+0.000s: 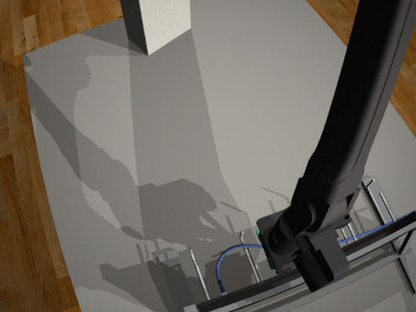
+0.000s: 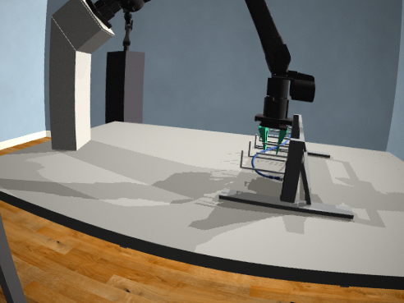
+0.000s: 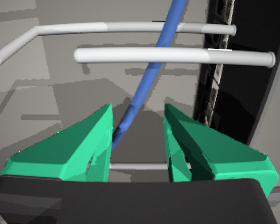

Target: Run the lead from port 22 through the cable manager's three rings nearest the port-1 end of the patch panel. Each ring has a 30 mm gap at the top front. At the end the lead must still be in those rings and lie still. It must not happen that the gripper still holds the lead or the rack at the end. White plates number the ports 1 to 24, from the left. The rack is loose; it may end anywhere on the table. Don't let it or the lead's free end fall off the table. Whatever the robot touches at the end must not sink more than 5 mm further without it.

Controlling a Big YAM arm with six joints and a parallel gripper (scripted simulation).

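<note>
Right now my hand is 6 cm short of the patch panel rack and 6 cm to the right of it.
</note>
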